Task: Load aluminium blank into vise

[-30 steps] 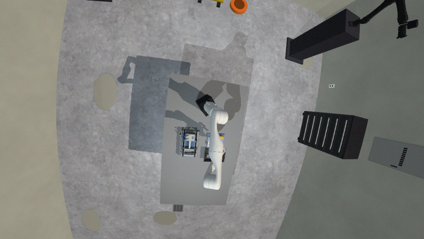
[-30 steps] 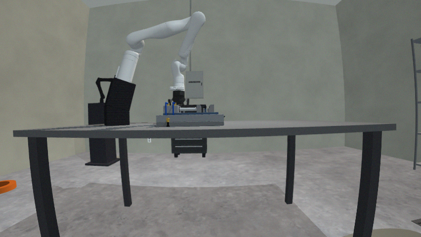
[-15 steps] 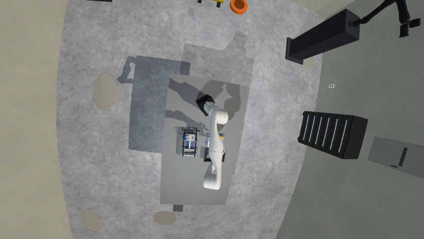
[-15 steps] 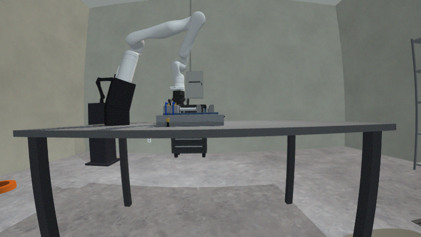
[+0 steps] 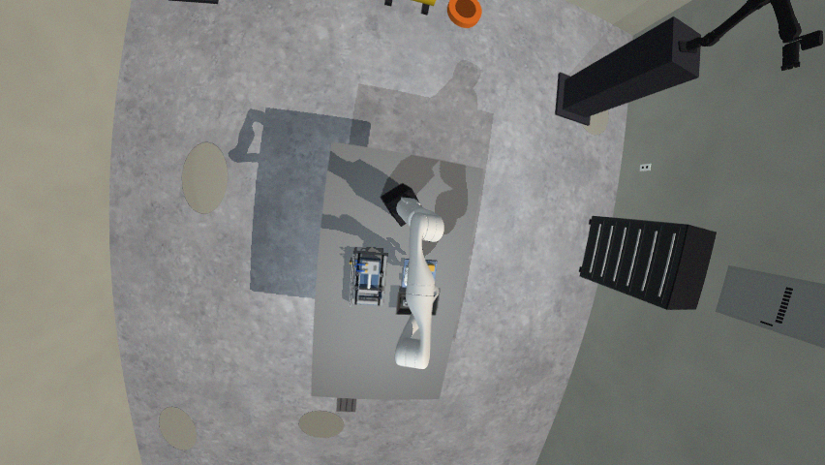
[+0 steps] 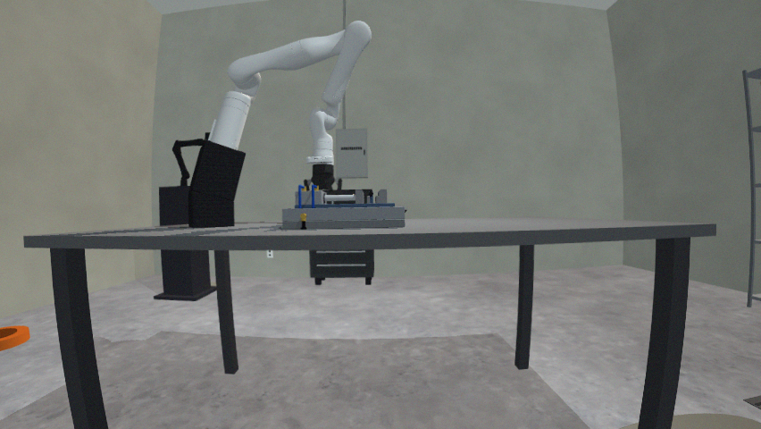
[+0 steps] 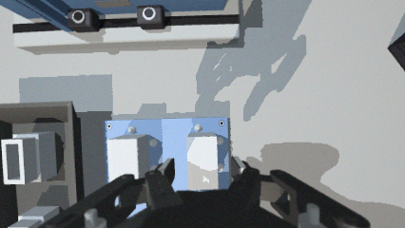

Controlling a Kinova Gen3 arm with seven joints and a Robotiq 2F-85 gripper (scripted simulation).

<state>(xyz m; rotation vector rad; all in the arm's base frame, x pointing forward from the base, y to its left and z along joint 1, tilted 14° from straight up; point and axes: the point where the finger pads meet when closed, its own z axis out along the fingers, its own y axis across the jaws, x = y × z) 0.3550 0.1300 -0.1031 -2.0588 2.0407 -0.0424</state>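
The brass blank is 90 mm to the left of my hand and 40 mm below it. Also, from my hand: vise 100 mm ahead, 240 mm to the right, 30 mm below; then white rod 90 mm ahead, 240 mm to the right, 10 mm above.
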